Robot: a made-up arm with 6 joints.
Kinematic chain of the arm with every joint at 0, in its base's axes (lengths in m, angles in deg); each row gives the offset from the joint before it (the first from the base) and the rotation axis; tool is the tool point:
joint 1: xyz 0 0 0.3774 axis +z
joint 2: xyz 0.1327 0 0 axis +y
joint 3: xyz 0 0 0.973 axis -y
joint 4: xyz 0 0 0.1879 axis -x
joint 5: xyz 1.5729 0 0 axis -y
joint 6: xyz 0.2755 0 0 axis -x
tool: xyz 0 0 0
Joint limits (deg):
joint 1: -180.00..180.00
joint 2: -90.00..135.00
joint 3: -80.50..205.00
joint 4: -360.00..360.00
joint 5: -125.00..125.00
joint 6: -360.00..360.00
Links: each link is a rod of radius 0.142 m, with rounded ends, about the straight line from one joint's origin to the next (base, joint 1, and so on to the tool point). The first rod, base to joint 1, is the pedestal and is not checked.
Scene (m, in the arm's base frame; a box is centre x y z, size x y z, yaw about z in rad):
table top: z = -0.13
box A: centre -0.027 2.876 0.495 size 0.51 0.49 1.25 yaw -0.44
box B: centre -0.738 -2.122 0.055 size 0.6 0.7 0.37 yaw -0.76
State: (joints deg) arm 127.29 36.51 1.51 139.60 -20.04 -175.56
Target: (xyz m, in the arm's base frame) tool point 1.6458 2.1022 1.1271
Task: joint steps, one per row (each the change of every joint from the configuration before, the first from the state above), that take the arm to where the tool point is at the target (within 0.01 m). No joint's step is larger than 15 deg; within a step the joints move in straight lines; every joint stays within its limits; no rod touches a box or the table.
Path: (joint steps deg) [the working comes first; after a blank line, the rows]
Joints at the target: 53.40 45.17 38.83 139.47 -22.30 -175.56
Straight joint move there: touches box A.

1: -9.99 -8.21 14.18 2.86 0.50 -6.80
2: -9.99 -8.21 14.18 2.85 0.49 -6.81
3: -9.99 -8.20 14.18 2.86 0.50 -6.80
4: -9.99 -8.21 14.18 2.85 0.49 -6.80
5: -11.31 13.83 -6.47 -3.85 -1.41 9.07
6: -11.31 13.83 -6.46 -3.85 -1.42 9.07
7: -11.31 13.83 -6.47 -3.85 -1.41 9.07

